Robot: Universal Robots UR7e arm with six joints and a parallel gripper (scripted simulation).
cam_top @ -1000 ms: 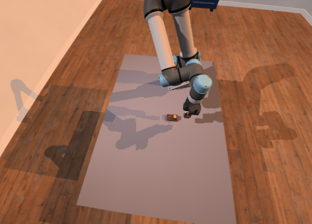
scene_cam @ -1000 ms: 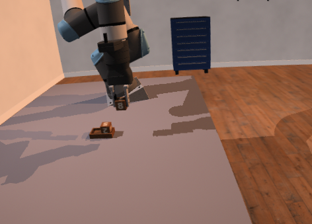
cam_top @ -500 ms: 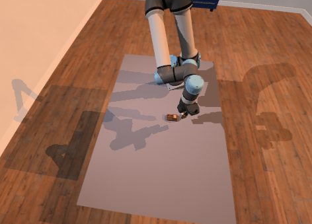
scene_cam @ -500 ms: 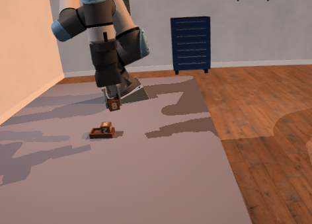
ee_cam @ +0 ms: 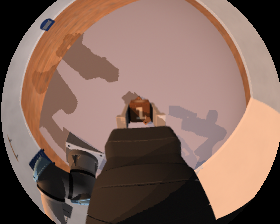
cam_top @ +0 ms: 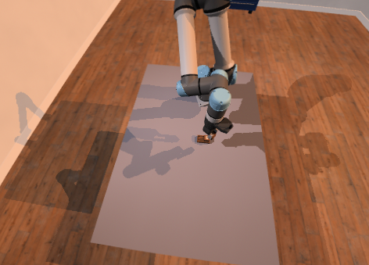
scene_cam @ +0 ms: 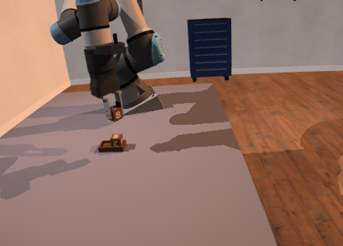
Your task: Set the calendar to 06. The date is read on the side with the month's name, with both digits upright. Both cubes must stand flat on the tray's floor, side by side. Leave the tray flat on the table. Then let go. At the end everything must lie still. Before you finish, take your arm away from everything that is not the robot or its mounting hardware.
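Right now my hand is 2 cm past the brown wooden tray, 3 cm to the left of it and 13 cm above it.
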